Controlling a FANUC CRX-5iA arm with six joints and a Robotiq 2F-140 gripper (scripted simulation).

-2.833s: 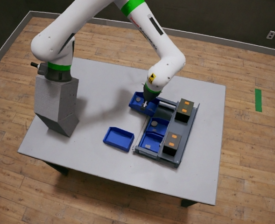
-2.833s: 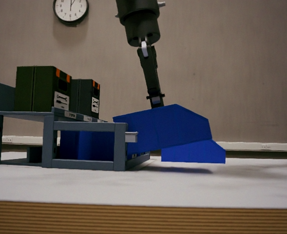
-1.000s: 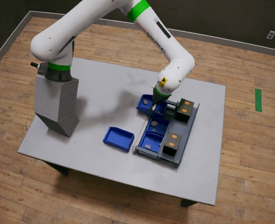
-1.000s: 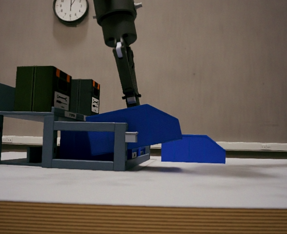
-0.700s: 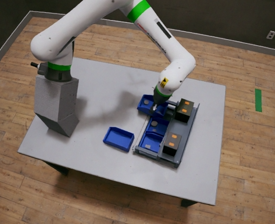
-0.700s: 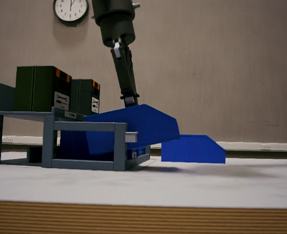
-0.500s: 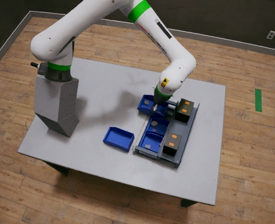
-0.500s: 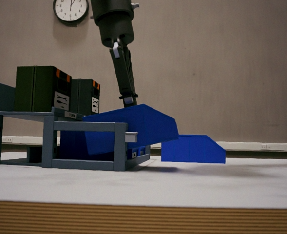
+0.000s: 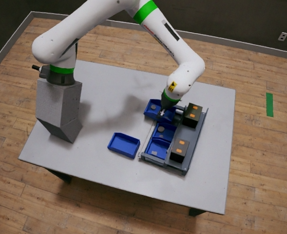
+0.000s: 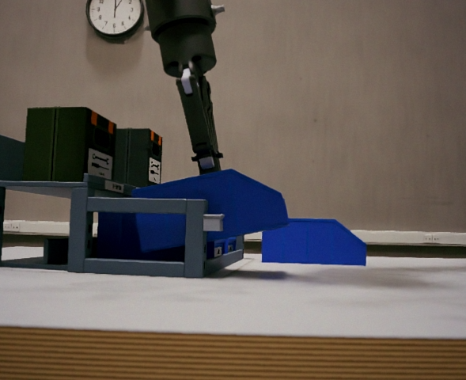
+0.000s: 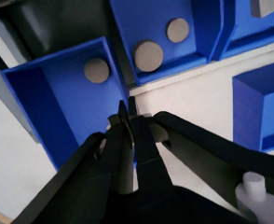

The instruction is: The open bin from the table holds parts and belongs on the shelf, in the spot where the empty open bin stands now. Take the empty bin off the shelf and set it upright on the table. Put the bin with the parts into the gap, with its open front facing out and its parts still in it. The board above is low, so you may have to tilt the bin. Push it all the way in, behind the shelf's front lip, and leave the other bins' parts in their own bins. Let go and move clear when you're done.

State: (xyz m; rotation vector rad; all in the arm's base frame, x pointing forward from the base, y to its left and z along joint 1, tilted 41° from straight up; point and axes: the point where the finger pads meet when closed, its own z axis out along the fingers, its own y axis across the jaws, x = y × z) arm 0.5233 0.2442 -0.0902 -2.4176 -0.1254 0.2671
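My gripper is now 11 cm short of the grey shelf, 6 cm to the left of it and 5 cm above it.
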